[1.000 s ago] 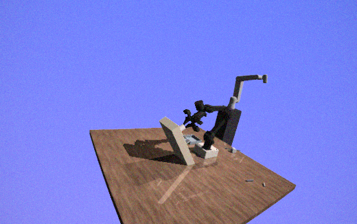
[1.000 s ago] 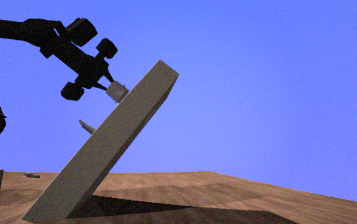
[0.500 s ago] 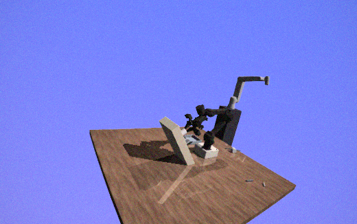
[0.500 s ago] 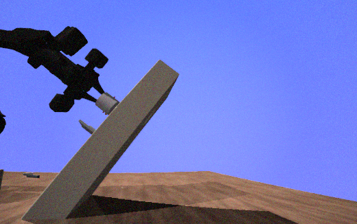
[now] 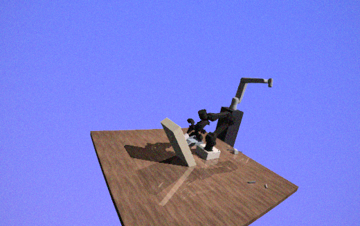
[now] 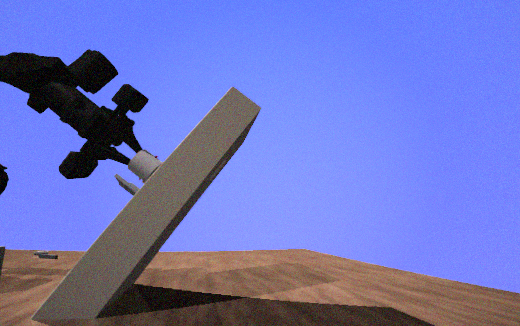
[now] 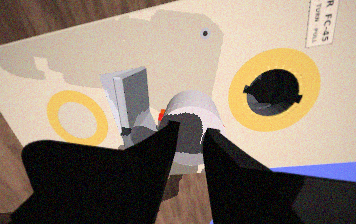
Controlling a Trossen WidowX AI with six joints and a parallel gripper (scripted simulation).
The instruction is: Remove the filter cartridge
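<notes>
Right now the round filter cartridge is 10 mm below my gripper tip and 10 mm ahead of it. From my gripper tip the other things lie so: grey bracket (70 mm below); beige service panel (50 mm below, 50 mm ahead); grey tray (310 mm to the right, 310 mm behind, 210 mm below).
</notes>
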